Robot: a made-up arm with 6 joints. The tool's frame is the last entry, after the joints.
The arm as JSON. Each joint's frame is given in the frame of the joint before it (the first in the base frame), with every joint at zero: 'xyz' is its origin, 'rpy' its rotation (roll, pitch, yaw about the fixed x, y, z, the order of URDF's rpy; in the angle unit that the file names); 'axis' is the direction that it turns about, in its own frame. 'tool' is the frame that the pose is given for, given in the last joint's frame.
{
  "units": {
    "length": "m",
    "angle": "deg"
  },
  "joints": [
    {
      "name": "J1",
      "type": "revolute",
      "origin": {
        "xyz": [
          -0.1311,
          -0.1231,
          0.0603
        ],
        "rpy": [
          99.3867,
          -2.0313,
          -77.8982
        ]
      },
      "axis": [
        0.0,
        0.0,
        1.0
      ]
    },
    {
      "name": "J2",
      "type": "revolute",
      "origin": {
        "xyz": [
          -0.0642,
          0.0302,
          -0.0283
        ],
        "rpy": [
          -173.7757,
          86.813,
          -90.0
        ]
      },
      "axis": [
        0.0,
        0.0,
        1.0
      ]
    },
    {
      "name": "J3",
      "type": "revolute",
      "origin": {
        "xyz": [
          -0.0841,
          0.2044,
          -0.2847
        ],
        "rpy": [
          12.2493,
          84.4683,
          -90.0
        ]
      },
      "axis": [
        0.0,
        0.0,
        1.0
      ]
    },
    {
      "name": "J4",
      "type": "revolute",
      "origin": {
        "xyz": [
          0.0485,
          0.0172,
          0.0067
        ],
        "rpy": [
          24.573,
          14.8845,
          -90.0
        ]
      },
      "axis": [
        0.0,
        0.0,
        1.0
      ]
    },
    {
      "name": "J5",
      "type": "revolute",
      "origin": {
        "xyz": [
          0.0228,
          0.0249,
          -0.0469
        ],
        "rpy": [
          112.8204,
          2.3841,
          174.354
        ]
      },
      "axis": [
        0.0,
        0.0,
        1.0
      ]
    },
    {
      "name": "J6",
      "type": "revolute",
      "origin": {
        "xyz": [
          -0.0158,
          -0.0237,
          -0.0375
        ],
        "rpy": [
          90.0,
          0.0,
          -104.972
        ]
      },
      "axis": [
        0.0,
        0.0,
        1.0
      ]
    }
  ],
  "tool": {
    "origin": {
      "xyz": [
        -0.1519,
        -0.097,
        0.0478
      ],
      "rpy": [
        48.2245,
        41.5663,
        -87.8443
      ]
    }
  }
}
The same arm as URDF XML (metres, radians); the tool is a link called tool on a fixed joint. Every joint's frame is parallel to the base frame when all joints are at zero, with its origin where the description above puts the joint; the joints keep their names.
<robot name="arm">
<joint name="J1" type="continuous"><parent link="base"/><child link="link1"/><origin xyz="-0.1311 -0.1231 0.0603"/><axis xyz="-0.963472 -0.212494 -0.162995"/></joint>
<joint name="J2" type="continuous"><parent link="link1"/><child link="link2"/><origin xyz="0.0088 0.0687 0.0321"/><axis xyz="-0.089601 -0.094201 0.991513"/></joint>
<joint name="J3" type="continuous"><parent link="link2"/><child link="link3"/><origin xyz="-0.1013 0.2078 -0.2765"/><axis xyz="0 -1 0"/></joint>
<joint name="J4" type="continuous"><parent link="link3"/><child link="link4"/><origin xyz="0.0225 -0.0067 -0.0463"/><axis xyz="-0.278105 -0.878917 0.387508"/></joint>
<joint name="J5" type="continuous"><parent link="link4"/><child link="link5"/><origin xyz="-0.009 0.0371 -0.0434"/><axis xyz="0 0 -1"/></joint>
<joint name="J6" type="continuous"><parent link="link5"/><child link="link6"/><origin xyz="-0.0091 0.027 0.0375"/><axis xyz="-1 0 0"/></joint>
<joint name="tool_fixed" type="fixed"><parent link="link6"/><child link="tool"/><origin xyz="-0.0478 -0.1519 0.097" rpy="0.785 -0.8445 0.0424"/></joint>
<link name="base"/>
<link name="link1"/>
<link name="link2"/>
<link name="link3"/>
<link name="link4"/>
<link name="link5"/>
<link name="link6"/>
<link name="tool"/>
</robot>

